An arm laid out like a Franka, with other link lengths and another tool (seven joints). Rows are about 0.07 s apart.
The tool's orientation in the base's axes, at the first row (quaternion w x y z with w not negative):
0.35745 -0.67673 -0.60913 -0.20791
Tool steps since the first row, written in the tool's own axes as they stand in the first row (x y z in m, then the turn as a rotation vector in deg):
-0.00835 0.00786 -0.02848 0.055 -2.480 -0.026
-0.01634 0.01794 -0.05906 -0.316 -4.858 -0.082
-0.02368 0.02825 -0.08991 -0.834 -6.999 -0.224
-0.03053 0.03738 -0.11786 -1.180 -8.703 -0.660
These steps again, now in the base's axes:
0.01060 -0.02665 0.01094 -2.400 0.024 0.628
0.02375 -0.05462 0.02301 -4.769 -0.262 0.947
0.03728 -0.08234 0.03567 -6.919 -0.712 1.163
0.04930 -0.10759 0.04705 -8.569 -1.263 1.594

